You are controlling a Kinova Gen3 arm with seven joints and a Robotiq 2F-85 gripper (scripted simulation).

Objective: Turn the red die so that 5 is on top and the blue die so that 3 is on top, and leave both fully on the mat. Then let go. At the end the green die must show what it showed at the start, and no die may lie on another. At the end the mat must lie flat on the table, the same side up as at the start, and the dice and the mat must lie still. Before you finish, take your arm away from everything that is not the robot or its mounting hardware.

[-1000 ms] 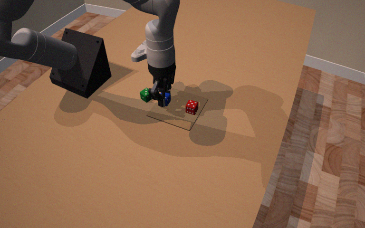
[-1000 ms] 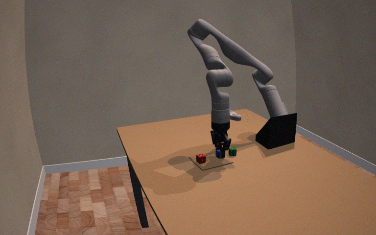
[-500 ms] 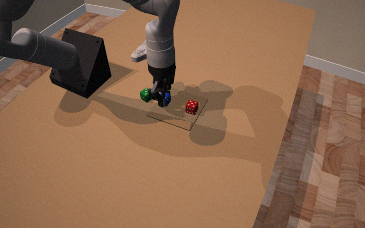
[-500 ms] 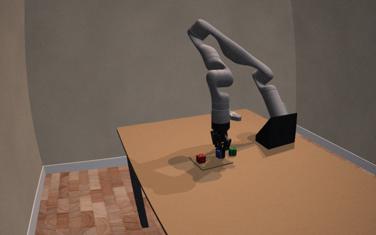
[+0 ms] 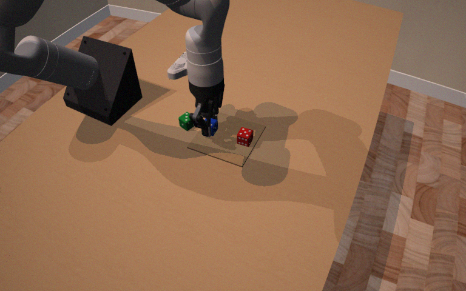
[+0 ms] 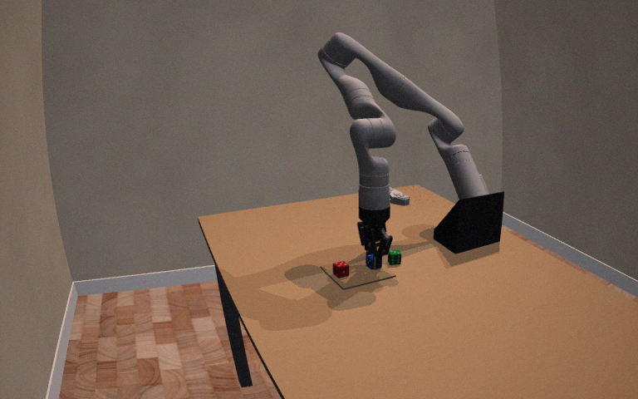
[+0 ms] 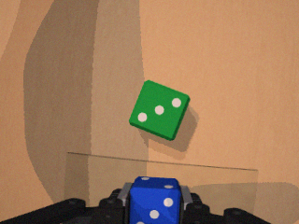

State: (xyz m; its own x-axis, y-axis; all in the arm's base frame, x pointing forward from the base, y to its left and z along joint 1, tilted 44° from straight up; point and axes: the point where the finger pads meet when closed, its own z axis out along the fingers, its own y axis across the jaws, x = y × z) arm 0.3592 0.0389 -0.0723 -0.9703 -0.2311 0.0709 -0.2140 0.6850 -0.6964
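The blue die is right at my hand. Also, from my hand: thin tan mat (4 cm ahead, 1 cm to the left, 2 cm below); then red die (9 cm ahead, 2 cm to the left); then green die (6 cm behind, 1 cm to the right, 1 cm below).
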